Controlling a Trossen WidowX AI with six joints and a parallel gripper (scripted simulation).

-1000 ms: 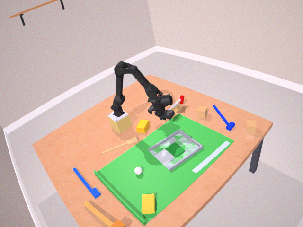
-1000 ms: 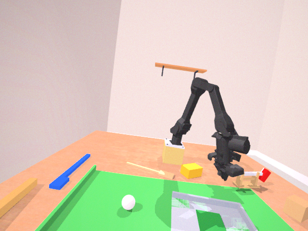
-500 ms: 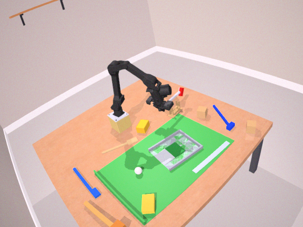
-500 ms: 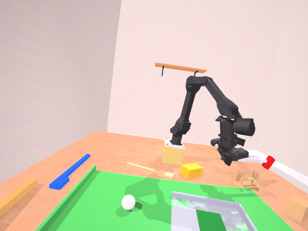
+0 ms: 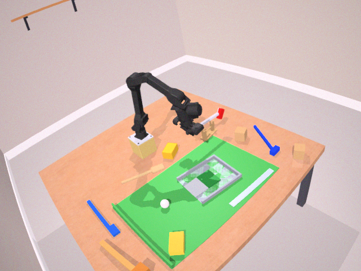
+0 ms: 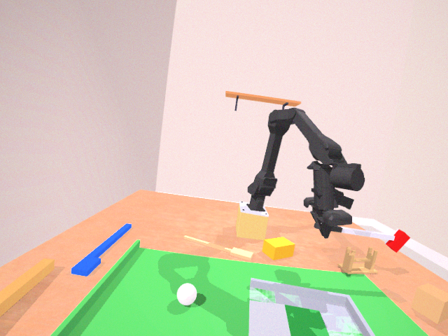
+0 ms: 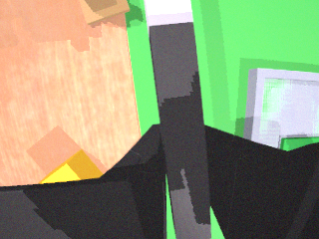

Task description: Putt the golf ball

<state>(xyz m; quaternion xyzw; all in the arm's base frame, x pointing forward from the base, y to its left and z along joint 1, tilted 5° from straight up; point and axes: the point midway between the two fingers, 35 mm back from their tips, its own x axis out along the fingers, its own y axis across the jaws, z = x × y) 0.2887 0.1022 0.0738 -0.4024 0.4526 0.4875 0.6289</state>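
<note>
The red putter is 20 mm ahead of my gripper tip, 110 mm to the left of it and 20 mm above it. The rest, counted from my gripper tip: white golf ball 100 mm ahead, 400 mm to the right, 100 mm below; wooden stand 20 mm behind, 170 mm to the left, 90 mm below; white strip 410 mm ahead, 100 mm to the right, 120 mm below.
</note>
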